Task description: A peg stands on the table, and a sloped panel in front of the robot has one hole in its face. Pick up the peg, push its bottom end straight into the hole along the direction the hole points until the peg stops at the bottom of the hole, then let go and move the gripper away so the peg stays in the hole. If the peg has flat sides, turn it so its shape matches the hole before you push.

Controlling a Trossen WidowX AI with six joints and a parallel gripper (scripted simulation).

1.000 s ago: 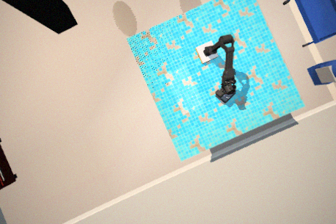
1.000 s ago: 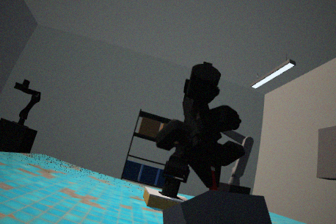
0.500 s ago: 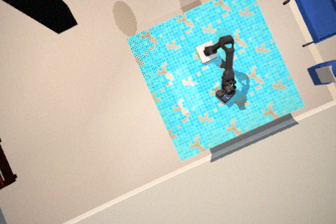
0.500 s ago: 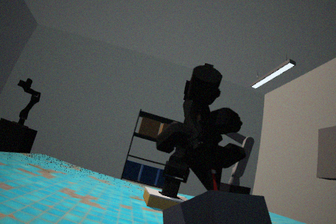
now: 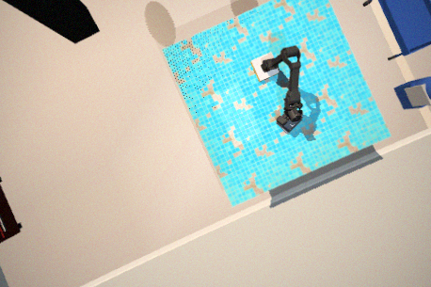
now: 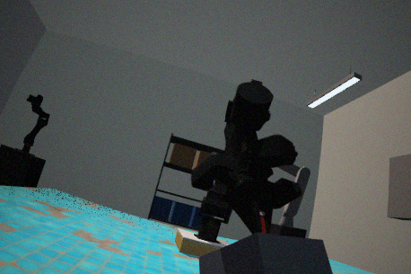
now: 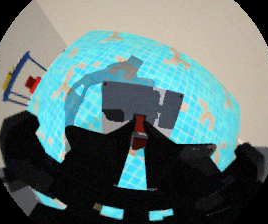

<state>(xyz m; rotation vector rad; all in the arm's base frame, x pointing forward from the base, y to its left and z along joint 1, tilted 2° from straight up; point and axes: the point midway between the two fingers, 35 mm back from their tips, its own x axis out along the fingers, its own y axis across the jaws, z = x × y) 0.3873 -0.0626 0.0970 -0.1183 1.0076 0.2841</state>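
Now: the red peg 1 cm behind my gripper tip and 1 cm above it. Also, from my gripper tip: grey sloped panel: 2 cm ahead, 1 cm to the left, 4 cm below.
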